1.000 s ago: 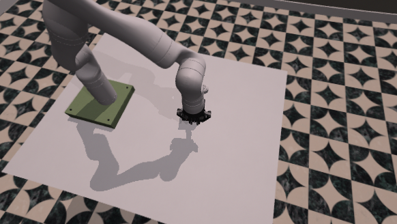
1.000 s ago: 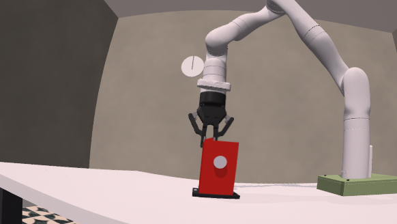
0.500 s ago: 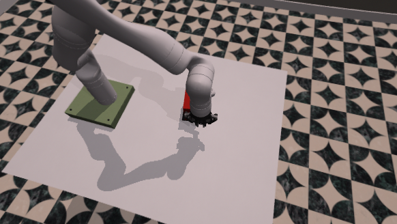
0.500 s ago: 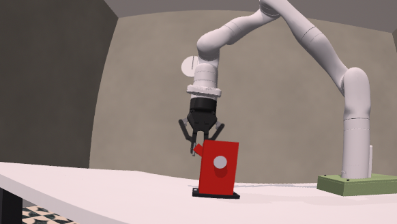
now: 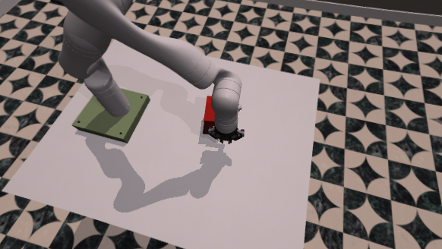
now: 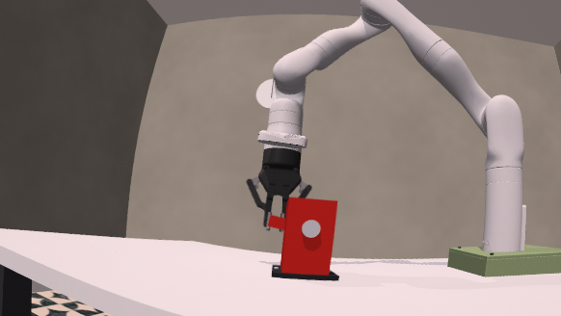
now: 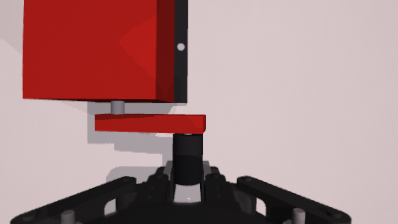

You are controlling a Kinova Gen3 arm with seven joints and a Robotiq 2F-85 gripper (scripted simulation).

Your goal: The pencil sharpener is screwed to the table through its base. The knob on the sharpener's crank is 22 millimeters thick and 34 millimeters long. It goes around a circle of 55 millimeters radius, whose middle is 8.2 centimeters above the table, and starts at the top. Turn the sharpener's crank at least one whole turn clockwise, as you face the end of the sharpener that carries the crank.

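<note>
Right now my hand is 2 cm to the right of the black crank knob.
</note>
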